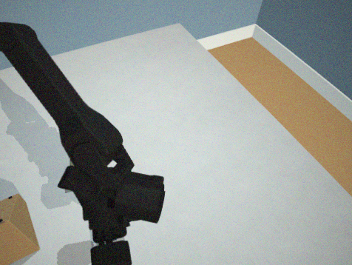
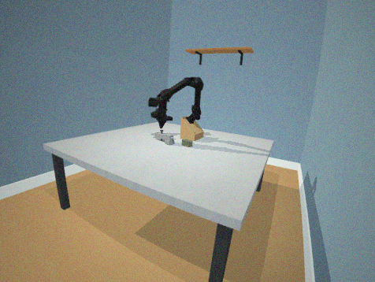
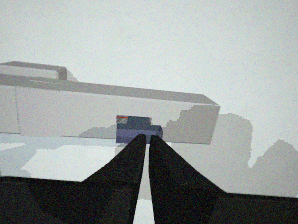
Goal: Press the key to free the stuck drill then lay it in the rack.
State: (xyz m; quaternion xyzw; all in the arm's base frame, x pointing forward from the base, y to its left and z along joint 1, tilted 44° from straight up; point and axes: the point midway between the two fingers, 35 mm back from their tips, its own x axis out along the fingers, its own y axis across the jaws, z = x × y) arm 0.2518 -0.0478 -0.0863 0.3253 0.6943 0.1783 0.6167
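The dark blue key is 1 cm to the left of my gripper tip and 4 cm below it. Round my gripper tip: rack: 2 cm behind, 22 cm to the left, 7 cm below; then grey block: 1 cm ahead, 4 cm to the left, 6 cm below; then drill: 2 cm ahead, 8 cm to the left, 5 cm below.
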